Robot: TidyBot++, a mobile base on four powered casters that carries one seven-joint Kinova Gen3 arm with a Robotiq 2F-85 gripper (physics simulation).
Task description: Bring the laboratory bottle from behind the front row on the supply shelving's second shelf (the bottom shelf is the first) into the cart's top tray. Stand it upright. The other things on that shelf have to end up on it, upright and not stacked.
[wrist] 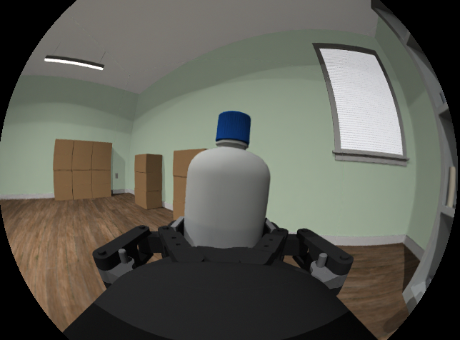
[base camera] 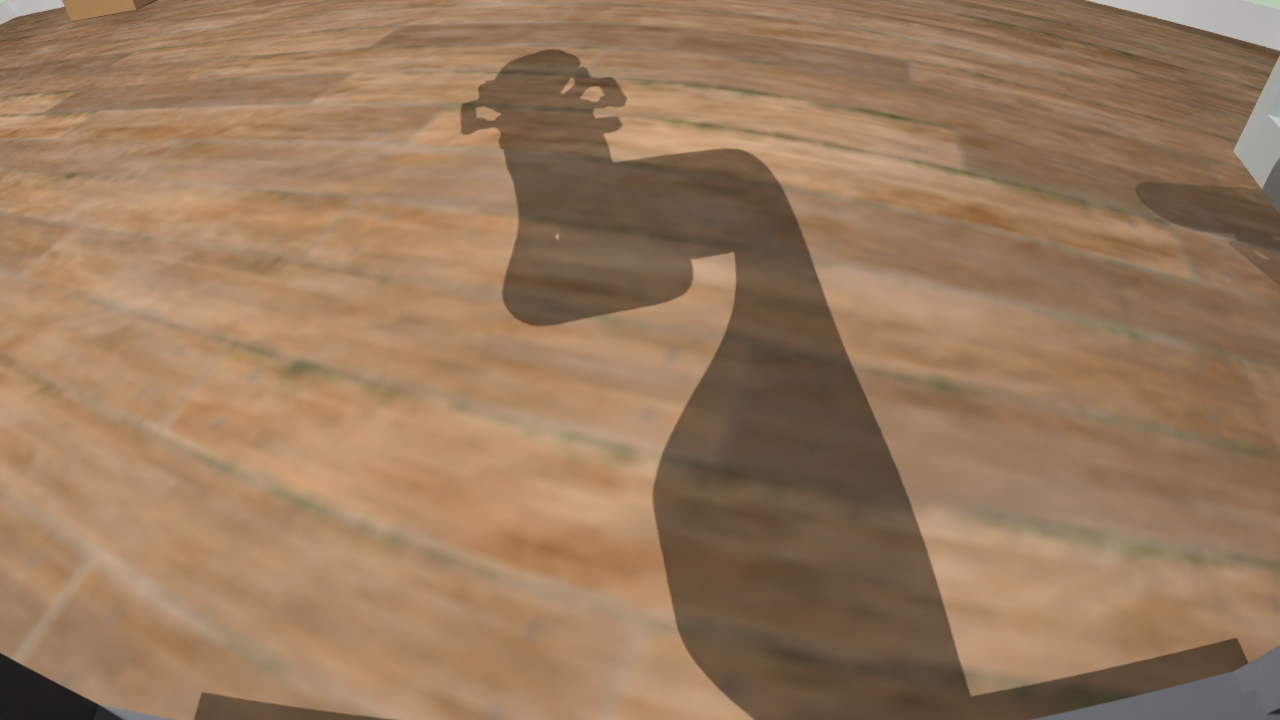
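Places are measured from the arm's base along level axes (x left, y back, z up), in centimetres.
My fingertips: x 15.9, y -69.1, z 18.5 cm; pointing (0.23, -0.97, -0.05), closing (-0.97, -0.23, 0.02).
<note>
Behind a point stands the place of what it marks.
A white laboratory bottle (wrist: pixel 227 195) with a blue cap stands about upright in the wrist view, cap up, held off the floor. My gripper (wrist: pixel 222 226) is shut on its lower part, with a finger on each side; the bottle's base is hidden behind the gripper. The gripper and bottle are outside the base camera view, where the arm's shadow lies on the floor. The grey supply shelving (wrist: pixel 434 255) shows in part at the right edge of the wrist view, with a pale item (wrist: pixel 451 186) on one shelf. The cart does not show in either view.
Stacked cardboard boxes (wrist: pixel 82 170) stand far left against the green wall, with more stacks (wrist: pixel 148 180) behind the bottle's left. A window (wrist: pixel 362 102) is at the right. In the base view, a box (base camera: pixel 100 7) @(y -219.3, x 185.1, z -36.5 cm) is at the far left and a pale grey edge (base camera: pixel 1260 134) @(y -77.5, x -83.1, z -34.7 cm) at the right.
</note>
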